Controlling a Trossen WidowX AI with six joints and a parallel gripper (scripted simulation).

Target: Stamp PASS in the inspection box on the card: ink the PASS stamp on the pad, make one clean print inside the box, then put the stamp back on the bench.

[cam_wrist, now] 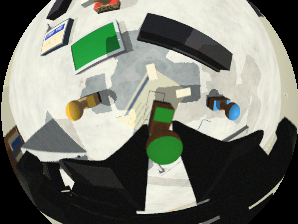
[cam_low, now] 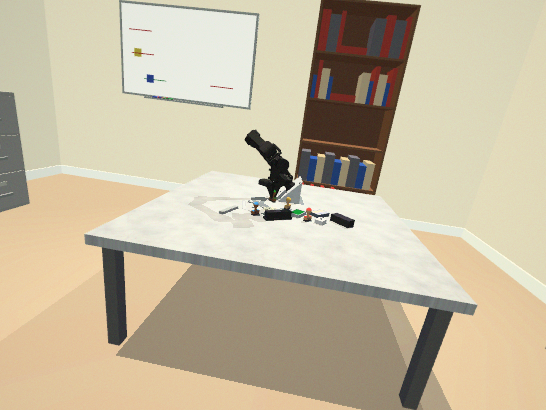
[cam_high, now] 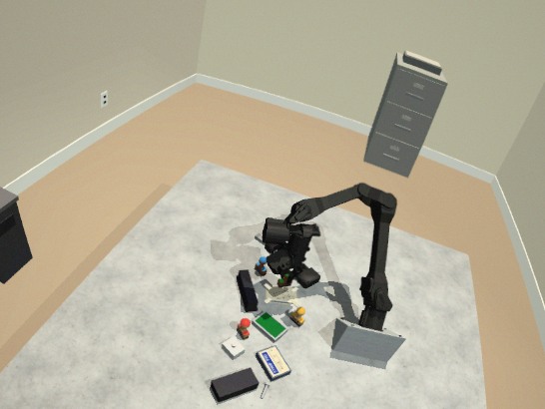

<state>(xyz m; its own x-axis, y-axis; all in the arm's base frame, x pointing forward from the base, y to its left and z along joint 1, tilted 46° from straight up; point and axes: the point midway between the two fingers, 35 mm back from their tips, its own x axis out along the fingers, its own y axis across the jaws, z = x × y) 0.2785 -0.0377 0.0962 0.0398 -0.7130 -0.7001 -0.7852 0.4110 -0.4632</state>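
My gripper tip is now 180 mm to the right of the red-knob stamp, 70 mm short of it and 50 mm above it. From my gripper tip the other things lie so: long black block 100 mm ahead, 60 mm below, 40 mm to the left; green-knob stamp right at my gripper tip; yellow-knob stamp 80 mm to the left, 70 mm behind, 50 mm below.
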